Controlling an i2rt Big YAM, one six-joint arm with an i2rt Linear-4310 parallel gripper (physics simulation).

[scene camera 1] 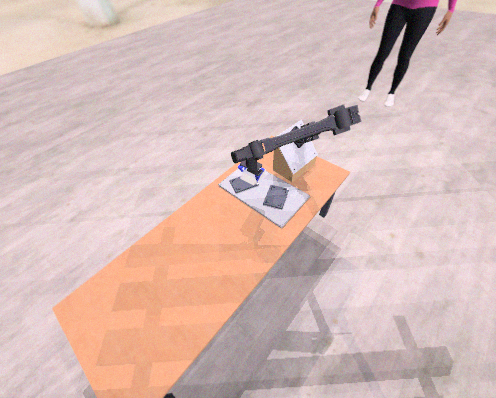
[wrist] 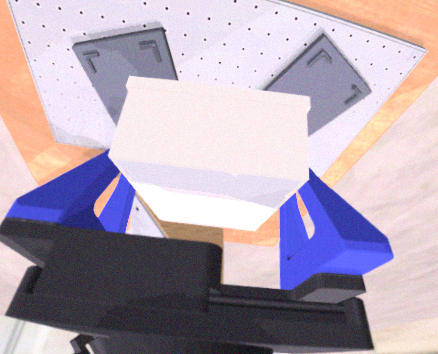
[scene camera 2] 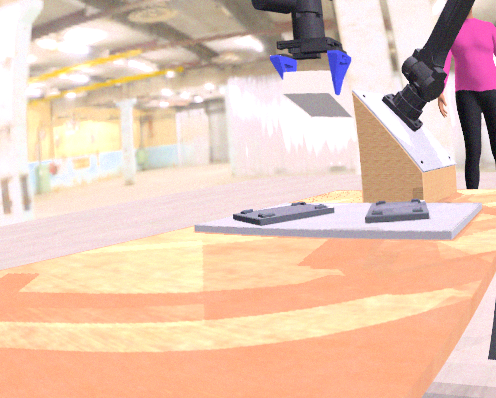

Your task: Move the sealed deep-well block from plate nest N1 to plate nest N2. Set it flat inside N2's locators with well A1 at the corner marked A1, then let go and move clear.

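Places are measured from the arm's base along level axes (x ahead, y left, z up), in metres.
Pixels of known places: gripper, fingertip midpoint: (scene camera 1: 250, 177) (wrist: 213, 144) (scene camera 2: 314, 95); arm's base, origin of the base link: (scene camera 2: 401, 113).
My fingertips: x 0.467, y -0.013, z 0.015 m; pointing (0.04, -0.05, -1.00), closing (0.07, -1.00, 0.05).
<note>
For each thing: its top centre in the pictures, then the offset to it from my fingertips. Level surfaces: height alone.
- white deep-well block, middle of its top: (wrist: 209, 233) (scene camera 2: 316, 73) (scene camera 1: 253, 168) 0.027 m back, 0.003 m right, 0.044 m up
- pale perforated board, middle of its top: (wrist: 210, 101) (scene camera 2: 350, 213) (scene camera 1: 262, 189) 0.117 m back, 0.007 m right, 0.217 m down
- orange table, its level: 0.230 m down
The white deep-well block (scene camera 1: 248, 177) (scene camera 2: 320, 105) (wrist: 215, 132) is between the two blue fingers of my gripper (scene camera 2: 311, 86) (wrist: 213, 144). The gripper is shut on it and holds it high above the board; its grey underside shows in scene camera 2. The wells and any A1 mark on the block do not show. Two dark plate nests with raised corner locators lie on the board. One nest (scene camera 1: 243, 184) (scene camera 2: 285, 214) (wrist: 330, 90) is at the right in the wrist view, partly behind the block. The other nest (scene camera 1: 276, 197) (scene camera 2: 397, 211) (wrist: 132, 55) is at the left there. Their labels cannot be read.
The pale perforated board (scene camera 1: 286, 218) (scene camera 2: 340, 229) (wrist: 215, 42) lies on the orange table (scene camera 1: 190, 235) (scene camera 2: 200, 370). Behind it stands a wooden wedge (scene camera 2: 385, 165) with a sloped white panel (scene camera 2: 434, 152) that bears the arm's base. A person (scene camera 1: 405, 40) (scene camera 2: 472, 75) stands beyond the table.
</note>
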